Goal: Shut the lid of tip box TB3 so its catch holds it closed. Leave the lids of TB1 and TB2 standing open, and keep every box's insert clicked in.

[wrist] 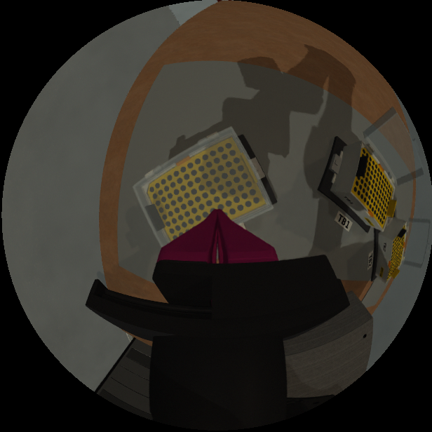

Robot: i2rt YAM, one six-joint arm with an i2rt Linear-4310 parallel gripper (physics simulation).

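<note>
Tip box TB3 (200, 185) lies in the middle of the wrist view, with its yellow insert seen through the clear lid that covers it. Whether its catch is engaged cannot be told. My gripper (217, 215) is shut and empty, its magenta fingertips over the near edge of TB3; the height between them is unclear. TB1 (345, 184) stands at the right with its clear lid (389, 131) open and its yellow insert (372, 189) in the box. TB2 (385, 253) is at the far right, with its clear lid (418, 243) open. My fingers hide part of TB3's near side.
The boxes stand on a grey mat (175, 90) with a brown table border (109, 200) around it. A TB1 label (343, 221) lies beside that box. A grey wood-grained block (330, 345) is at the lower right. The arm's shadow falls across the mat's back and right.
</note>
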